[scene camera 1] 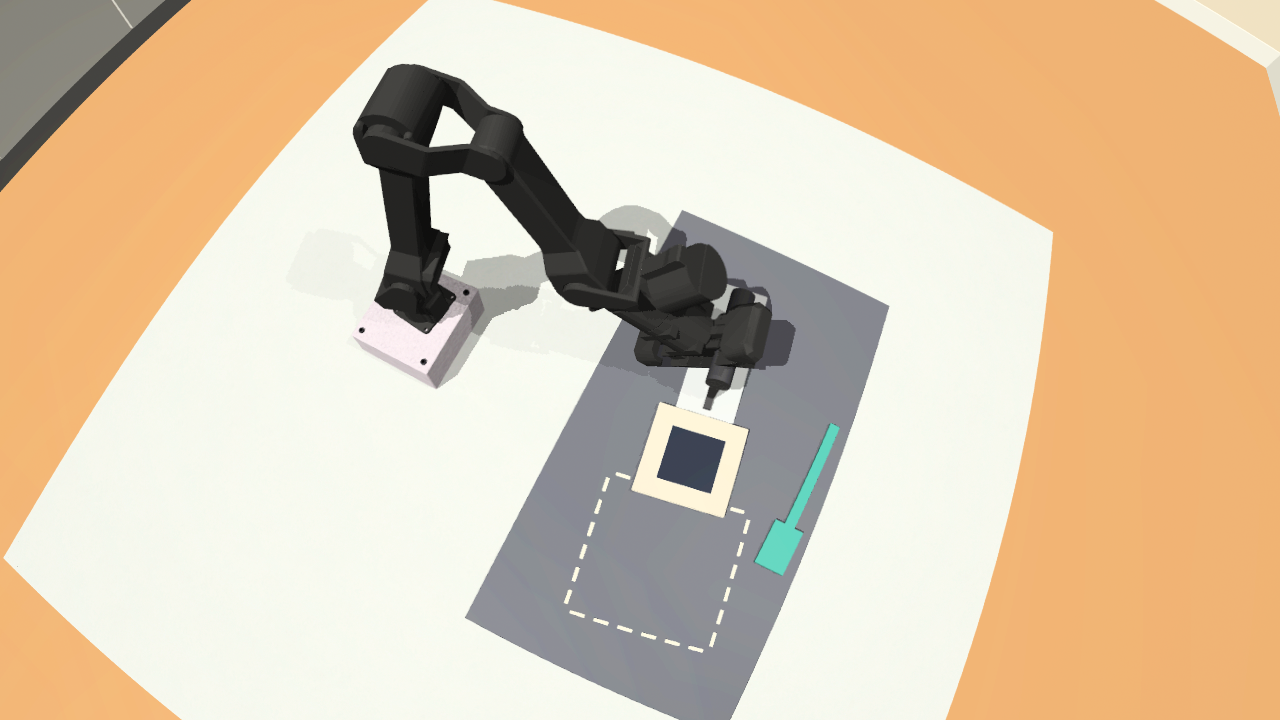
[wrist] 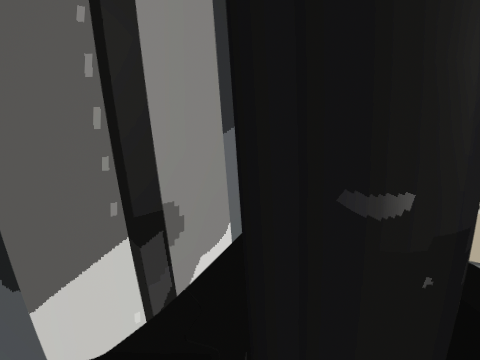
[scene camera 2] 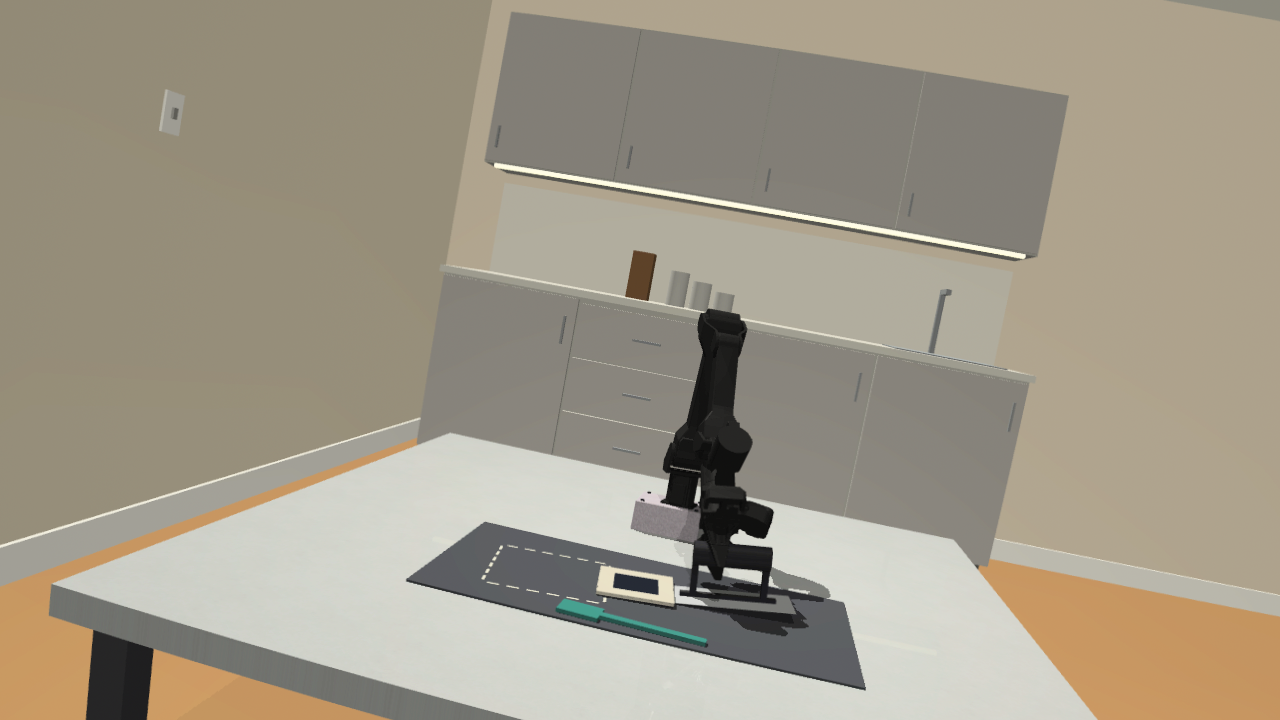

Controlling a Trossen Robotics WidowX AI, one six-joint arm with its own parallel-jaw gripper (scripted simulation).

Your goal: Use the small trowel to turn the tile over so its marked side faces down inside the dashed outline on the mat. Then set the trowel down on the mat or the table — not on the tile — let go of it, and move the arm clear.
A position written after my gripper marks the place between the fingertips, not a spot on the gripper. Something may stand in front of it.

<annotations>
My gripper shows in scene camera 1 [743, 365], in the wrist view [315, 243] and in scene camera 2 [719, 573]. A teal long-handled tool shows in scene camera 1 and in scene camera 2. One and the same spot on the teal long-handled tool: [scene camera 1: 782, 539] is [scene camera 2: 588, 610].
</annotations>
